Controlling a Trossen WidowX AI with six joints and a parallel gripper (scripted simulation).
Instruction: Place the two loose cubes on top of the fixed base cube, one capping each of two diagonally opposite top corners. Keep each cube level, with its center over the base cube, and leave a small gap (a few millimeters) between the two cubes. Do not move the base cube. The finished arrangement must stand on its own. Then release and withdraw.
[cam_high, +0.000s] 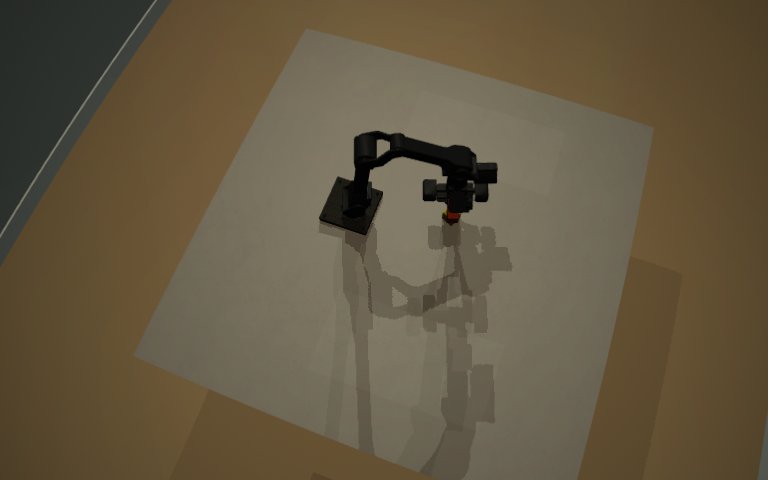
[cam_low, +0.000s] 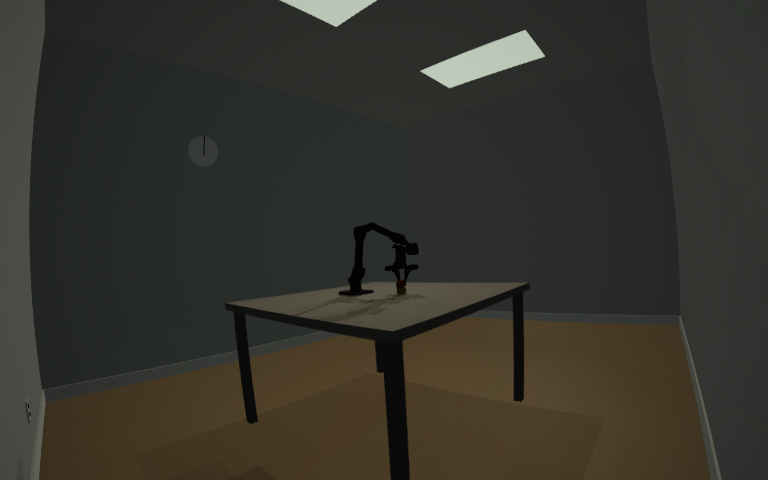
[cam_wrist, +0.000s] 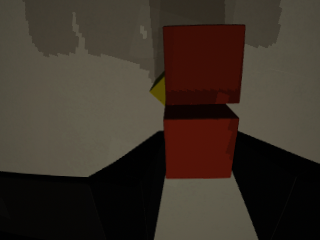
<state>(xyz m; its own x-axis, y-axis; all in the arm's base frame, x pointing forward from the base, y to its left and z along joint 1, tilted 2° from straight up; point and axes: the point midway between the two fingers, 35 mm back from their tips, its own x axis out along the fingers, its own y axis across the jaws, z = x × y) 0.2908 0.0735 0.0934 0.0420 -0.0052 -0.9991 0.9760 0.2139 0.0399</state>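
The yellow base cube lies 2 cm to the right of my gripper tip and 4 cm below it.
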